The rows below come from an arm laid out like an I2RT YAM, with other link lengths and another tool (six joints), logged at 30 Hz.
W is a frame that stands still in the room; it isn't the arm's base.
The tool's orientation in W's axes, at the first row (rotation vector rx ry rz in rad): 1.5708 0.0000 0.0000
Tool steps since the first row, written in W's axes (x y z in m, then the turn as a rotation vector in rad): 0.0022 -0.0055 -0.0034 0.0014 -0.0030 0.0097; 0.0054 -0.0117 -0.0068 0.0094 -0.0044 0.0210; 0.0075 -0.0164 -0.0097 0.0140 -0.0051 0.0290; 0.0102 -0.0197 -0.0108 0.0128 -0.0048 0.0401; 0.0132 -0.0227 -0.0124 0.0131 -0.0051 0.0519
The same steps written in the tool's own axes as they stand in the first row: 0.0022 -0.0034 0.0055 0.0014 0.0097 0.0030; 0.0054 -0.0068 0.0117 0.0094 0.0210 0.0044; 0.0075 -0.0097 0.0164 0.0140 0.0290 0.0051; 0.0102 -0.0108 0.0197 0.0128 0.0401 0.0048; 0.0132 -0.0124 0.0227 0.0131 0.0519 0.0051
